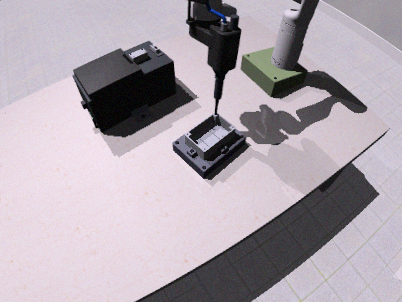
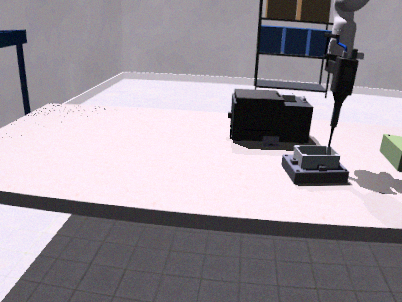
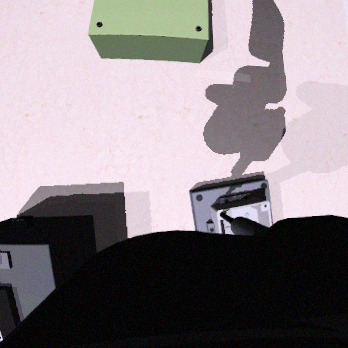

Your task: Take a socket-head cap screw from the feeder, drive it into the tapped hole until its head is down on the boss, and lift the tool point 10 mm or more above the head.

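My tool, a black screwdriver with a thin bit (image 1: 216, 115) (image 2: 329, 151) (image 3: 223, 214), points down, with its tip at the back corner of the small open grey housing (image 1: 198, 146) (image 2: 317, 161) (image 3: 264, 215). The tip seems to be at or just inside the rim, over the corner boss. Whether it touches anything cannot be seen. No screw can be made out at the tip, and the tapped hole is hidden or too small to see. The housing sits on a dark fixture plate (image 1: 204, 170) (image 2: 320, 178) (image 3: 200, 210). The black box-shaped feeder (image 1: 130, 82) (image 2: 270, 117) (image 3: 35, 270) stands apart from it.
A green block (image 1: 272, 80) (image 2: 393, 151) (image 3: 150, 48) carries the arm's base. Pale parts sit on the feeder's top. A shelf rack (image 2: 257, 60) stands by the far wall, and a blue frame (image 2: 23, 75) stands at the left. The arm casts shadows on the table.
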